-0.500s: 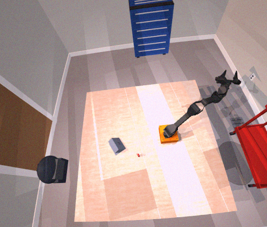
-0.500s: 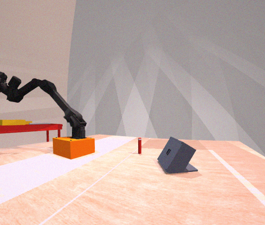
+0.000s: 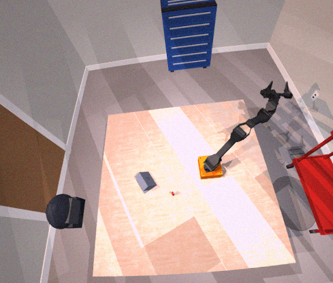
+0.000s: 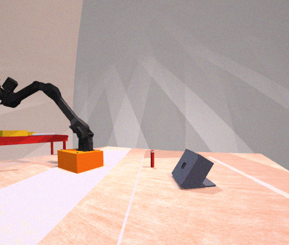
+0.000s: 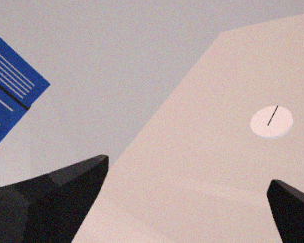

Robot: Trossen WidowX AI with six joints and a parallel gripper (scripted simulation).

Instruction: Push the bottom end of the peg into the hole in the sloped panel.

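My gripper tip is 84 cm short of the red square-sided peg, 44 cm to the right of it and 41 cm above it. Also, from my gripper tip: grey sloped panel (101 cm ahead, 42 cm below, 31 cm to the left).
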